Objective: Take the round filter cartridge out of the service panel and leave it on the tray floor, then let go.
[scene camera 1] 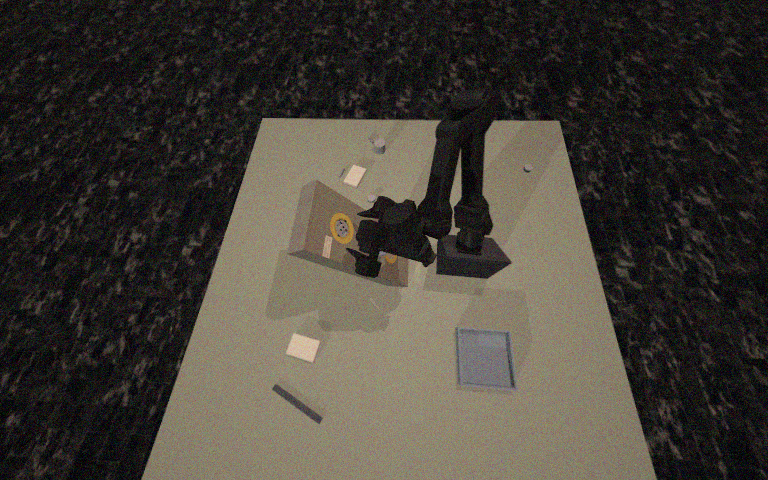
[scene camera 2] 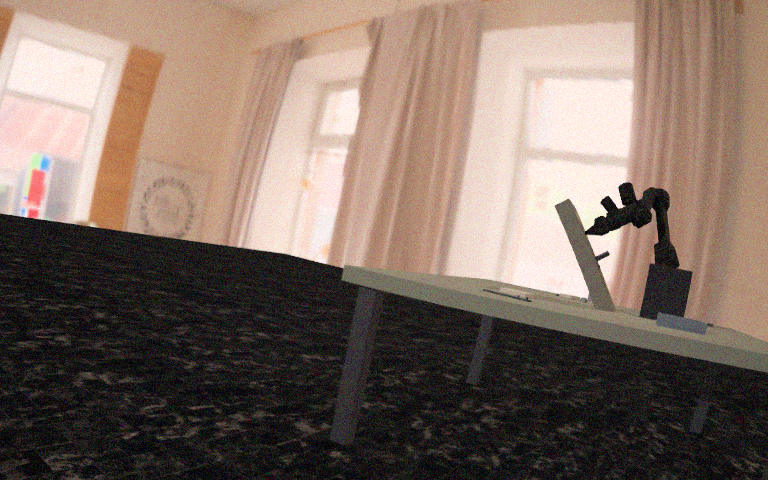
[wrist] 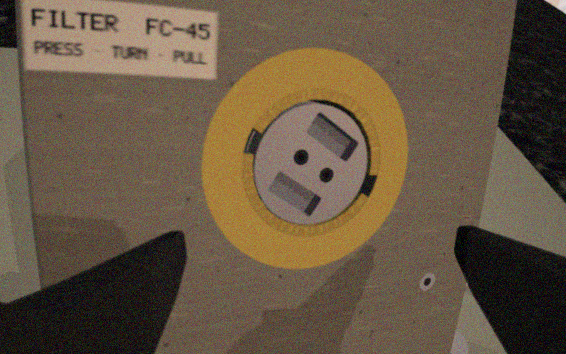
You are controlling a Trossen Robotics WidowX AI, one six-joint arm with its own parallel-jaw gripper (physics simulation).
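The round filter cartridge (scene camera 1: 341, 228) (wrist: 272, 160) is a pale disc with two slots and two dark holes. It sits in the service panel (scene camera 1: 308, 226) (scene camera 2: 586, 254) (wrist: 125, 150), inside a yellow ring (wrist: 225, 150) with two dark notches. The panel stands tilted on the table. My gripper (scene camera 1: 353, 232) (scene camera 2: 587, 232) (wrist: 320, 242) is open and empty in front of the panel. In the wrist view its fingertips are wide apart, left and right below the disc. The blue tray (scene camera 1: 457, 362) (scene camera 2: 681, 323) lies on the table, apart from the panel, with nothing on its floor.
A label (scene camera 1: 327, 247) (wrist: 120, 40) is on the panel. A rod (scene camera 2: 603, 256) sticks out of the panel below my gripper. A pale plate (scene camera 1: 303, 347) and a dark bar (scene camera 1: 297, 403) lie on the table. Another pale plate (scene camera 1: 355, 175) and a small cylinder (scene camera 1: 379, 146) are behind the panel.
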